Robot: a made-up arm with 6 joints. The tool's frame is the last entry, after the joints. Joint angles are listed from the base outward.
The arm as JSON. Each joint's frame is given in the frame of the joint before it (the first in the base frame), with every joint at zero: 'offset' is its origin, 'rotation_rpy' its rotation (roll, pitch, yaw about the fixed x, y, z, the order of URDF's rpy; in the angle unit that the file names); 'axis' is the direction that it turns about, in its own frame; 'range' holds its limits. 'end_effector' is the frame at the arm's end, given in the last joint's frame.
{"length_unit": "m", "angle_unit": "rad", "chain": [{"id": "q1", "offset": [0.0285, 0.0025, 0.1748], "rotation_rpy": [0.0, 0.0, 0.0], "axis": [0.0, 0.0, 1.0], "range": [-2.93, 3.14]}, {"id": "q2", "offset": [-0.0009, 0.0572, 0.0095], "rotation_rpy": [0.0, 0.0, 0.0], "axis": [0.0, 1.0, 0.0], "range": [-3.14, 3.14]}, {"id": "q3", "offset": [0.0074, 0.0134, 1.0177], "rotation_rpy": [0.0, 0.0, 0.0], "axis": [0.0, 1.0, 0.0], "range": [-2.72, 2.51]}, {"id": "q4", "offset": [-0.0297, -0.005, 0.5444], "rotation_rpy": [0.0, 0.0, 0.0], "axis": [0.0, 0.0, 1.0], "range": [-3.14, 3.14]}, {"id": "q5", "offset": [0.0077, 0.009, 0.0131], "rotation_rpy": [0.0, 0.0, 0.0], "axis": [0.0, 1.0, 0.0], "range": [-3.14, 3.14]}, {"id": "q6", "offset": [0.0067, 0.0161, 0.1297], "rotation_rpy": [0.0, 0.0, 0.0], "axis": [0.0, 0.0, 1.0], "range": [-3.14, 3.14]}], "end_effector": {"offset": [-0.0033, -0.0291, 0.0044], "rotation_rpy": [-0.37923, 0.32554, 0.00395]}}
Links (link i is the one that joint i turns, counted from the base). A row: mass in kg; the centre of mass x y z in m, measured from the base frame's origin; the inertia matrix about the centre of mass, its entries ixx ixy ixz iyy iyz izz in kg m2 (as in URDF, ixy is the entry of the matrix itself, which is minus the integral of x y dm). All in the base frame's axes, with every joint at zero. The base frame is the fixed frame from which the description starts. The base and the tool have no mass.
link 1: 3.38; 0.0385 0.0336 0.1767; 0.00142 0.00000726 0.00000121 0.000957 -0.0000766 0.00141
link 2: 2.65; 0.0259 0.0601 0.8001; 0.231 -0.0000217 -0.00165 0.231 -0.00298 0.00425
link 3: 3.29; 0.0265 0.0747 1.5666; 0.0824 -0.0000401 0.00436 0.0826 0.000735 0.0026
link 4: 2.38; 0.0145 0.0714 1.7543; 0.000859 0 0 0.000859 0 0.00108
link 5: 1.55; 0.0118 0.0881 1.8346; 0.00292 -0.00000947 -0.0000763 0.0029 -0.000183 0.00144
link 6: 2.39; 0.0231 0.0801 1.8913; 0.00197 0 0 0.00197 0 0.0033
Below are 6 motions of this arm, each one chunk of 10 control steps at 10 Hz.
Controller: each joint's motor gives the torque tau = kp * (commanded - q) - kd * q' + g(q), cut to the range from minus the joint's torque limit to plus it. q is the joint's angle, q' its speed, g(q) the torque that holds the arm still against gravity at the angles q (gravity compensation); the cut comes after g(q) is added. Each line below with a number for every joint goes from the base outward.
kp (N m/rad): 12 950 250 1.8 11 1.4
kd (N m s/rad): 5.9 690 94 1.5 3.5 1.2
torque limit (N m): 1.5 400 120 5.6 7.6 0.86
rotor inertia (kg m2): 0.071 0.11 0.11 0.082 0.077 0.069
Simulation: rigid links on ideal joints. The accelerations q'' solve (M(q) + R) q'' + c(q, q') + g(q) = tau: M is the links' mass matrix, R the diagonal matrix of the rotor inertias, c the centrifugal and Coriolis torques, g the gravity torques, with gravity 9.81 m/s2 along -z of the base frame. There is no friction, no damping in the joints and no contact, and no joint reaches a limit. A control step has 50 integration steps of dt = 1/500 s. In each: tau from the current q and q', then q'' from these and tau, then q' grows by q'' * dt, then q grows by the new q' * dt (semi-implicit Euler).
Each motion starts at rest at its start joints. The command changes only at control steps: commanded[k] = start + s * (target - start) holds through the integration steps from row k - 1 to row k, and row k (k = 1, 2, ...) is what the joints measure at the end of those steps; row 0 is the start. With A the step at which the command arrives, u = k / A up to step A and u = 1 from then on. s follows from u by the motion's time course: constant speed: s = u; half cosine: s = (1 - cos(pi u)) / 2; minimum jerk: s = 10 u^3 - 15 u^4 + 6 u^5; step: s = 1 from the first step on.
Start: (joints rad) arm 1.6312 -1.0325 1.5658 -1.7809 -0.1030 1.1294
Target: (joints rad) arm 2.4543 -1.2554 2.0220 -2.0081 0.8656 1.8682
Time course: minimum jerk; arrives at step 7
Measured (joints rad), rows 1 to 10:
1: 1.6313 -1.0332 1.5679 -1.7814 -0.0984 1.1302
2: 1.6320 -1.0371 1.5810 -1.7842 -0.0695 1.1360
3: 1.6339 -1.0468 1.6137 -1.7927 0.0056 1.1544
4: 1.6369 -1.0627 1.6671 -1.8086 0.1299 1.1906
5: 1.6422 -1.0828 1.7335 -1.8291 0.2840 1.2442
6: 1.6514 -1.1039 1.7995 -1.8467 0.4361 1.3082
7: 1.6654 -1.1234 1.8542 -1.8561 0.5597 1.3730
8: 1.6842 -1.1406 1.8958 -1.8615 0.6501 1.4324
9: 1.7073 -1.1556 1.9271 -1.8672 0.7143 1.4850
10: 1.7341 -1.1687 1.9506 -1.8746 0.7596 1.5312

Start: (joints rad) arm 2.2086 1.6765 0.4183 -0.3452 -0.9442 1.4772
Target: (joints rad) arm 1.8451 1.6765 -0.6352 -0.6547 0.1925 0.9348
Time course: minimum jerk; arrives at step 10
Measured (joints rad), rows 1 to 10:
1: 2.2086 1.6767 0.4166 -0.3461 -0.9415 1.4770
2: 2.2087 1.6775 0.4049 -0.3518 -0.9236 1.4753
3: 2.2088 1.6793 0.3724 -0.3663 -0.8760 1.4697
4: 2.2089 1.6816 0.3112 -0.3905 -0.7902 1.4574
5: 2.2091 1.6840 0.2199 -0.4212 -0.6677 1.4366
6: 2.2091 1.6855 0.1038 -0.4530 -0.5204 1.4069
7: 2.2089 1.6858 -0.0255 -0.4807 -0.3672 1.3694
8: 2.2078 1.6845 -0.1540 -0.5020 -0.2286 1.3270
9: 2.2056 1.6819 -0.2680 -0.5175 -0.1193 1.2830
10: 2.2022 1.6787 -0.3596 -0.5297 -0.0424 1.2410

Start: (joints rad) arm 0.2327 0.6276 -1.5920 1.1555 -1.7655 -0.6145
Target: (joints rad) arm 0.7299 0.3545 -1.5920 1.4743 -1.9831 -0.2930
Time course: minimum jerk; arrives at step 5
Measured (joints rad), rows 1 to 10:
1: 0.2335 0.6258 -1.5917 1.1576 -1.7698 -0.6136
2: 0.2397 0.6161 -1.5904 1.1695 -1.7914 -0.6077
3: 0.2563 0.5952 -1.5888 1.1946 -1.8310 -0.5920
4: 0.2893 0.5672 -1.5881 1.2267 -1.8731 -0.5664
5: 0.3477 0.5398 -1.5887 1.2556 -1.9031 -0.5364
6: 0.4226 0.5157 -1.5897 1.2786 -1.9241 -0.5076
7: 0.4947 0.4945 -1.5905 1.2980 -1.9398 -0.4820
8: 0.5543 0.4761 -1.5913 1.3157 -1.9512 -0.4596
9: 0.6000 0.4600 -1.5918 1.3322 -1.9592 -0.4398
10: 0.6339 0.4461 -1.5922 1.3475 -1.9647 -0.4222

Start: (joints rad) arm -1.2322 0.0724 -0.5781 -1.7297 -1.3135 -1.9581
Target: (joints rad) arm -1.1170 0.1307 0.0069 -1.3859 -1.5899 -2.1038
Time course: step
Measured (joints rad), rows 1 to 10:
1: -1.1406 0.0701 -0.4666 -1.6248 -1.3731 -1.9620
2: -0.9977 0.0784 -0.3535 -1.5731 -1.4260 -1.9741
3: -0.9177 0.0857 -0.2670 -1.5559 -1.4633 -1.9879
4: -0.9385 0.0917 -0.2021 -1.5305 -1.4942 -2.0002
5: -0.9785 0.0978 -0.1504 -1.5175 -1.5202 -2.0127
6: -1.0144 0.1034 -0.1104 -1.5166 -1.5397 -2.0249
7: -1.0439 0.1082 -0.0801 -1.5193 -1.5539 -2.0360
8: -1.0672 0.1122 -0.0573 -1.5210 -1.5641 -2.0457
9: -1.0849 0.1154 -0.0404 -1.5200 -1.5715 -2.0540
10: -1.0980 0.1180 -0.0279 -1.5163 -1.5768 -2.0610

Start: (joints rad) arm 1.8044 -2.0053 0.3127 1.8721 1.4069 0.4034
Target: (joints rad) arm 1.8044 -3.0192 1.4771 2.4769 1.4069 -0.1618
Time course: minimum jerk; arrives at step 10
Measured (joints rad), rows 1 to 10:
1: 1.8044 -2.0063 0.3152 1.8719 1.4067 0.4030
2: 1.8045 -2.0132 0.3316 1.8709 1.4054 0.4003
3: 1.8049 -2.0323 0.3743 1.8687 1.4023 0.3922
4: 1.8056 -2.0683 0.4505 1.8672 1.3965 0.3756
5: 1.8069 -2.1230 0.5594 1.8708 1.3880 0.3489
6: 1.8088 -2.1944 0.6921 1.8852 1.3784 0.3128
7: 1.8114 -2.2773 0.8345 1.9143 1.3714 0.2698
8: 1.8145 -2.3642 0.9703 1.9579 1.3711 0.2242
9: 1.8177 -2.4475 1.0862 2.0109 1.3785 0.1805
10: 1.8206 -2.5220 1.1766 2.0668 1.3906 0.1415

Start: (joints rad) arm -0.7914 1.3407 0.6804 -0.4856 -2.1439 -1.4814
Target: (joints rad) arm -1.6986 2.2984 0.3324 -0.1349 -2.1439 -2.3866
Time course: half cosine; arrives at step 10
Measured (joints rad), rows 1 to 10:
1: -0.7914 1.3432 0.6773 -0.4832 -2.1442 -1.4826
2: -0.7915 1.3530 0.6669 -0.4742 -2.1445 -1.4882
3: -0.7921 1.3742 0.6480 -0.4569 -2.1442 -1.5019
4: -0.7931 1.4094 0.6209 -0.4317 -2.1426 -1.5265
5: -0.7948 1.4589 0.5870 -0.4006 -2.1394 -1.5632
6: -0.7973 1.5214 0.5487 -0.3666 -2.1346 -1.6119
7: -0.8008 1.5937 0.5093 -0.3331 -2.1291 -1.6706
8: -0.8054 1.6713 0.4721 -0.3032 -2.1241 -1.7364
9: -0.8113 1.7489 0.4405 -0.2798 -2.1208 -1.8050
10: -0.8186 1.8209 0.4173 -0.2648 -2.1205 -1.8718

